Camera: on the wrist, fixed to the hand. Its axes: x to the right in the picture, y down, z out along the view.
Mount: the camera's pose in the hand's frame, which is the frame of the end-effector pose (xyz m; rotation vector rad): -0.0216 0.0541 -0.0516 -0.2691 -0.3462 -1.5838
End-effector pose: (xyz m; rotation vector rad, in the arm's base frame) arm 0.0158 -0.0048 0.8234 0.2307 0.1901 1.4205
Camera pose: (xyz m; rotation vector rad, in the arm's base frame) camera -0.0526 -0.0166 0.7882 0.0421 -0.1195 -0.1832
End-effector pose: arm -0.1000 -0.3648 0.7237 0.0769 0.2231 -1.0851
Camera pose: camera -0.0692 -0.3120 0.6755 -0.6343 0.0783 -2.5876
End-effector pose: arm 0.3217 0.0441 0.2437 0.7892 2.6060 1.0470
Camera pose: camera 0.3410 0.0350 0.3185 -0.9730 1.7778 0.5541
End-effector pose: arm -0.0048 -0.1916 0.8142 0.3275 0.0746 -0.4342
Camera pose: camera -0.0015 -0.1198 0.7845 -0.1537 0.0392 -2.0199
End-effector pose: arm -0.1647 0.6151 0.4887 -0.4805 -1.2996 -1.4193
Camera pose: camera -0.0919 0.5900 0.4777 -0.2600 1.5127 2.3685
